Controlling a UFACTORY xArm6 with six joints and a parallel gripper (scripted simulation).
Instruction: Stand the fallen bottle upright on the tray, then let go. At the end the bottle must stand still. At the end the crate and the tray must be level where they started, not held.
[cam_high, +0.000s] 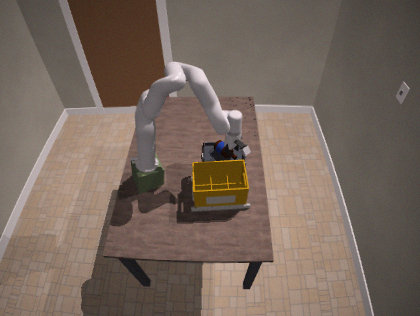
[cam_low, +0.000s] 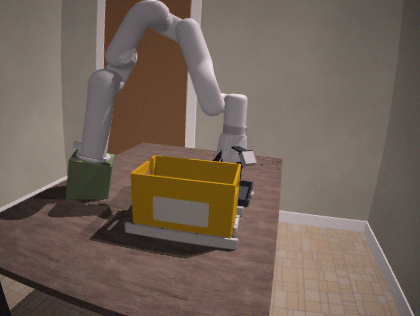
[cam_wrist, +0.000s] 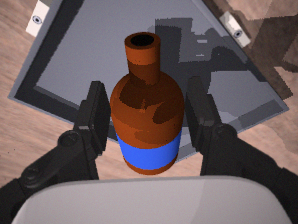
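My hand is 30 mm past the bottle, 40 mm to the right of it and 40 mm above it. The rest, counted from my hand: yellow crate (110 mm behind, 230 mm to the right); tray (40 mm behind, 40 mm to the left, 70 mm below).
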